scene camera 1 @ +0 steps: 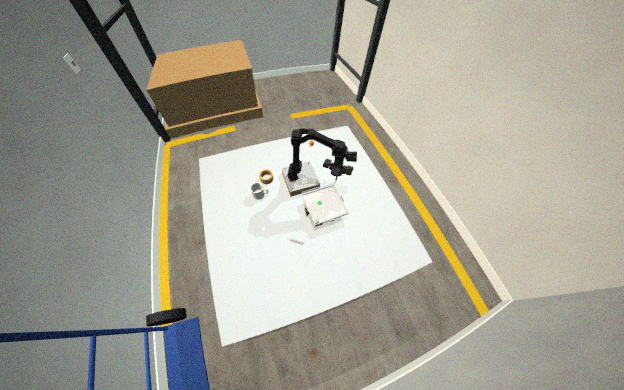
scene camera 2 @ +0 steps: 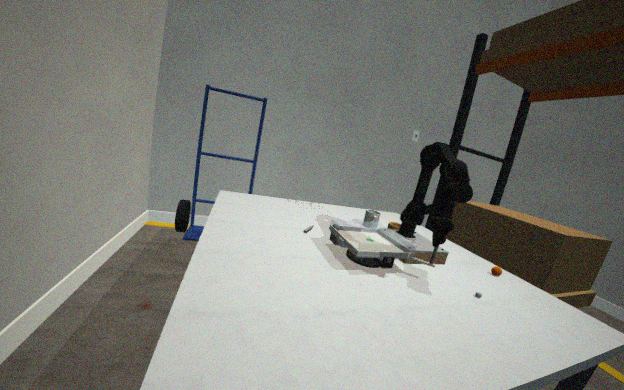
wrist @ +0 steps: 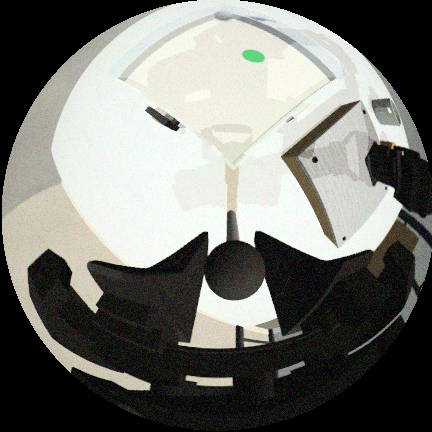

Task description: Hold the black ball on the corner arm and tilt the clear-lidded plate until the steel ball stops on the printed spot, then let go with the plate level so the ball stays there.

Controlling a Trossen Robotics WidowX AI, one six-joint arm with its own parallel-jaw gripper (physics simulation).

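The square clear-lidded plate (scene camera 1: 330,212) (scene camera 2: 356,237) (wrist: 225,92) sits on its pivot in front of the arm's base. A green printed spot (scene camera 1: 319,203) (scene camera 2: 369,239) (wrist: 252,55) lies near its middle. The steel ball (wrist: 223,15) rests in the plate's far corner, away from the spot. A thin corner arm (wrist: 232,219) runs from the near corner to the black ball (wrist: 235,271). My gripper (wrist: 231,235) (scene camera 1: 336,175) (scene camera 2: 435,244) is shut on that black ball. In scene camera 2 the plate looks slightly tilted.
A grey mug (scene camera 1: 257,190) (scene camera 2: 371,216) and a tape roll (scene camera 1: 266,176) stand left of the arm's base board (scene camera 1: 308,182). An orange ball (scene camera 1: 311,142) (scene camera 2: 496,270), a small grey ball (scene camera 2: 478,295) and a short metal pin (scene camera 1: 296,241) (scene camera 2: 308,229) lie loose. A cardboard box (scene camera 1: 202,77) stands behind the white mat.
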